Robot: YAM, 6 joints.
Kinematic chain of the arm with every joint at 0, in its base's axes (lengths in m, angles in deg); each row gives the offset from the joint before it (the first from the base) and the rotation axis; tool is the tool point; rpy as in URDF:
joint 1: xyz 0 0 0.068 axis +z
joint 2: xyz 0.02 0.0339 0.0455 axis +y
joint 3: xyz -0.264 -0.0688 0 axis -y
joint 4: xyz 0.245 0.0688 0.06 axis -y
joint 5: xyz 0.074 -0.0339 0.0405 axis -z
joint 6: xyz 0.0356 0 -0.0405 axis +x
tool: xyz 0 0 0 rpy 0 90 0
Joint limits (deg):
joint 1: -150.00..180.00
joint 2: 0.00..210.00
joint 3: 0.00..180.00
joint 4: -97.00..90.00
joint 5: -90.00..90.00
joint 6: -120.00..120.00
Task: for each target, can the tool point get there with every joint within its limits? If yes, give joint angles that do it. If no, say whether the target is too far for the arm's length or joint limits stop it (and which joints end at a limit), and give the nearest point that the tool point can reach.
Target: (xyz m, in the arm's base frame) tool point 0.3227 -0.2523 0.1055
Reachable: yes | joints -41.01 129.89 90.68 -55.24 -36.88 96.87
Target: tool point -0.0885 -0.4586 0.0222
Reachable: yes | joints -101.62 145.42 99.81 -36.28 -9.24 -0.20
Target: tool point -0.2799 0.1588 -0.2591
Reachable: yes | joints 150.54 184.83 95.90 -14.67 1.02 -16.13
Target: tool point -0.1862 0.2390 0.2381
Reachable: yes | joints 133.09 85.47 57.74 -25.64 50.10 37.67
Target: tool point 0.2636 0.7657 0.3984
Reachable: no: too far | nearest point 0.1981 0.5756 0.3259 | short by 0.214 m
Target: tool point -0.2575 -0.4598 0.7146
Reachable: no: too far | nearest point -0.2069 -0.3695 0.5919 | short by 0.161 m
